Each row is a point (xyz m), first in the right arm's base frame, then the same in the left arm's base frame.
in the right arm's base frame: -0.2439 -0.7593 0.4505
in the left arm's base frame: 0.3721 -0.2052 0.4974
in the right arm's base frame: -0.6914 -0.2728 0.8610
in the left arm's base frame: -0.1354 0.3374 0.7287
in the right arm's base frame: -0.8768 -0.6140 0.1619
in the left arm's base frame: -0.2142 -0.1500 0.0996
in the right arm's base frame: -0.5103 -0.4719 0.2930
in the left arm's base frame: 0.1280 0.0315 0.2469
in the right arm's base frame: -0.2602 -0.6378 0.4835
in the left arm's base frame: 0.3498 -0.0803 0.5012
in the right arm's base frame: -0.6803 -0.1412 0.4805
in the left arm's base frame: -0.0710 0.3868 0.3342
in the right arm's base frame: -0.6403 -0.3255 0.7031
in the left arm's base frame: -0.0614 0.2550 0.5943
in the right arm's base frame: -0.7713 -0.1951 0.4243
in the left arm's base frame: -0.1523 0.3186 0.2788
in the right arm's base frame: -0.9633 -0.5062 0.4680
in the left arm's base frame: -0.3451 0.0158 0.3607
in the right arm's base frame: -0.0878 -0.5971 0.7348
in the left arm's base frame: 0.4837 0.0192 0.7594
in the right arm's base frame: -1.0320 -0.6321 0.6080
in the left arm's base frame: -0.4319 -0.0808 0.5134
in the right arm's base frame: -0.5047 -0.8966 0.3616
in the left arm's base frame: 0.1284 -0.3688 0.4046
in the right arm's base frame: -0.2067 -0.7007 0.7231
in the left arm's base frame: 0.3689 -0.0894 0.7537
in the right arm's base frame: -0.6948 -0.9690 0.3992
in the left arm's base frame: -0.0643 -0.4396 0.4300
